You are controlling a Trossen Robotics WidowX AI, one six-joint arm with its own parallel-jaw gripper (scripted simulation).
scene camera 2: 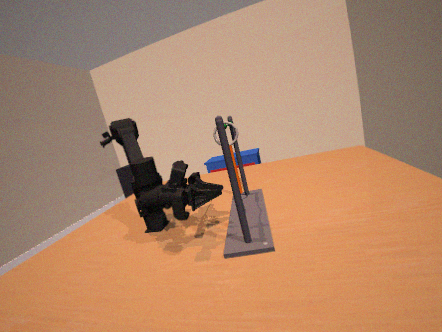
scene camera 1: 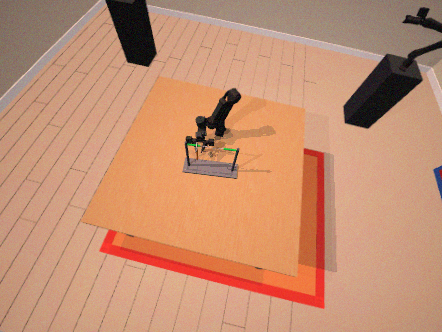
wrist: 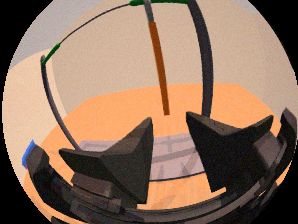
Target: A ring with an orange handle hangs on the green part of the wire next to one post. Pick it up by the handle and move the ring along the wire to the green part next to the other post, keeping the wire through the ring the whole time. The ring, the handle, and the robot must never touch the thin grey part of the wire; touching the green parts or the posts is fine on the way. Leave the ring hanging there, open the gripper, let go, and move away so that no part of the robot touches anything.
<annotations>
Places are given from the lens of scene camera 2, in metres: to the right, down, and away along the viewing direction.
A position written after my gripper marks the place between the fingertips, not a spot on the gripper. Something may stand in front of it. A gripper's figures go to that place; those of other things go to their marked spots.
my gripper (scene camera 2: 222, 189): 0.00, 0.06, 0.52
grey base (scene camera 2: 248, 233): 0.06, 0.15, 0.47
</annotations>
